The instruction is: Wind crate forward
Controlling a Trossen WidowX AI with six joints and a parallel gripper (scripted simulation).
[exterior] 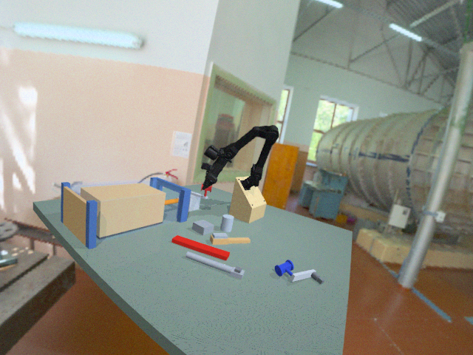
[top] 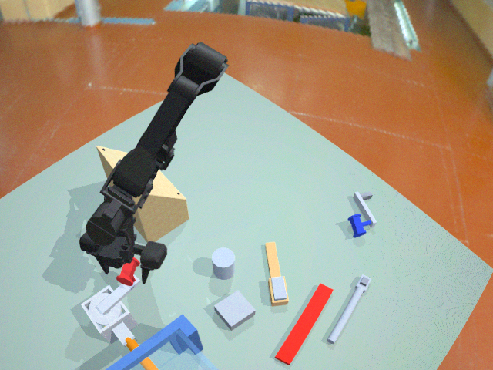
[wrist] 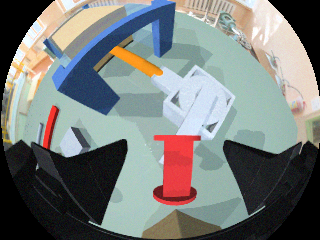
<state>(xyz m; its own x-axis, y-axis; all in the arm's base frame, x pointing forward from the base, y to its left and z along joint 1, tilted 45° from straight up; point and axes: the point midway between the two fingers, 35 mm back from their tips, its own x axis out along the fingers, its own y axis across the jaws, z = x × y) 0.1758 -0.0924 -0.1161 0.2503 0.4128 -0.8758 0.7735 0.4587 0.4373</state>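
Right now my gripper tip is 20 mm to the right of the red knob, 10 mm past it and 10 mm above it. Also, from my gripper tip: pale grey winch 120 mm below, 90 mm to the right, 10 mm behind; winch handle 40 mm below, 20 mm to the right, 10 mm behind; blue frame 160 mm ahead, 80 mm to the right, 40 mm below.
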